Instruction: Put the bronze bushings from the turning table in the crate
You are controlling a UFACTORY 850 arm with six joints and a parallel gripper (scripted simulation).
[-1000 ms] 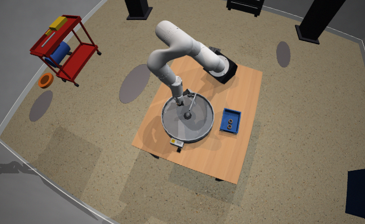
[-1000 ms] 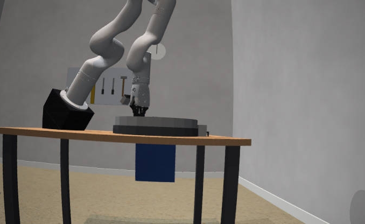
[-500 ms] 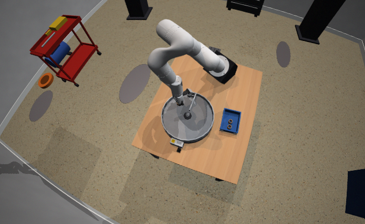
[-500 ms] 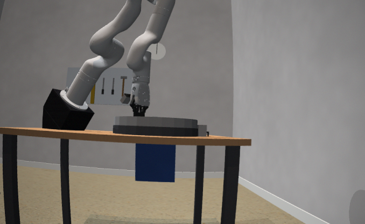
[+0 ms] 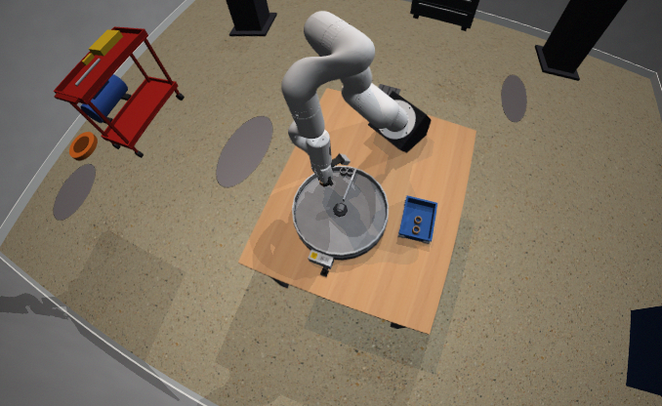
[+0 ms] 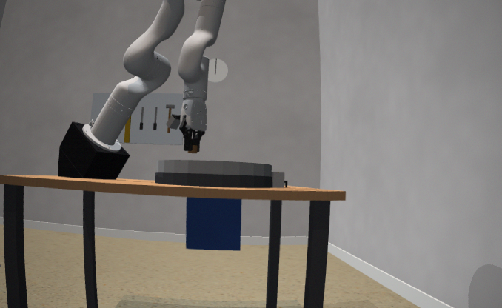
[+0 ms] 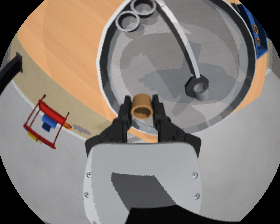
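Now: hand 7 cm short of the blue crate, 44 cm to the right of it and 11 cm above it. Round my hand: grey turning table: 10 cm ahead, 9 cm to the left, 8 cm below.
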